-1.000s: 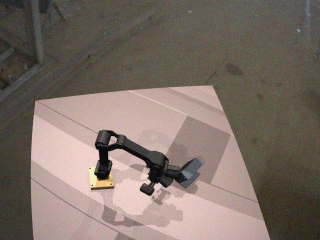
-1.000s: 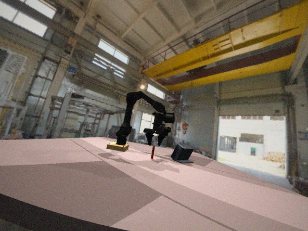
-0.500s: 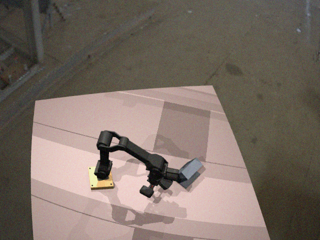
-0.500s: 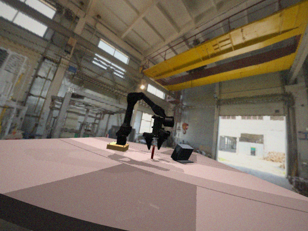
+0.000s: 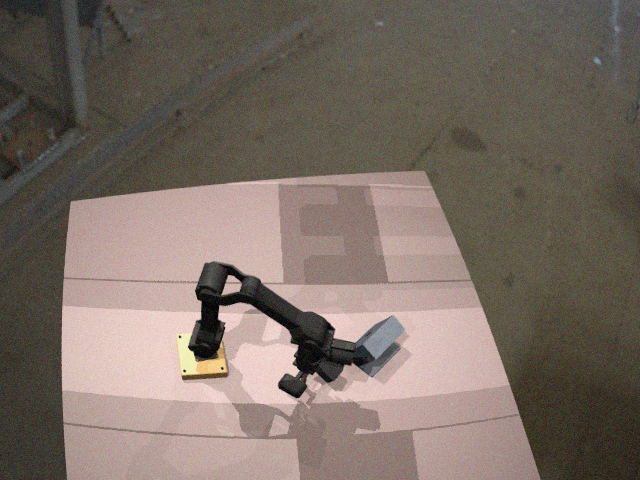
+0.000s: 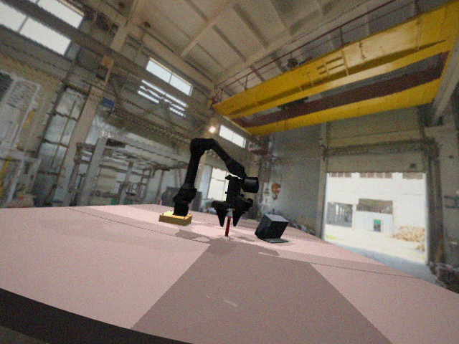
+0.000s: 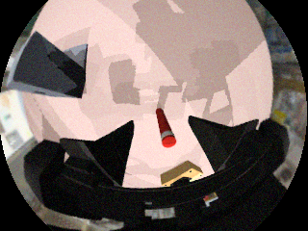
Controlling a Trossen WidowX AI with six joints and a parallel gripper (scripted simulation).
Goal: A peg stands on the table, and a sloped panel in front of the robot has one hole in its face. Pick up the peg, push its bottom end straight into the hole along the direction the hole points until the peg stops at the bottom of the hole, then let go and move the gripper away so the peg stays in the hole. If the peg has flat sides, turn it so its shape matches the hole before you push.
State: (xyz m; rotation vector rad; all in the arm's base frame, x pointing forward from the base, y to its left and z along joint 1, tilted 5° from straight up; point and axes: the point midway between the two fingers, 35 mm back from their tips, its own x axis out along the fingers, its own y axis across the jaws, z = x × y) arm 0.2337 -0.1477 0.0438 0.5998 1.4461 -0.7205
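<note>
Right now the sloped grey panel is 220 mm ahead of my gripper tip, 50 mm to the left of it and 10 mm above it. Round my gripper tip: red peg 20 mm above.
</note>
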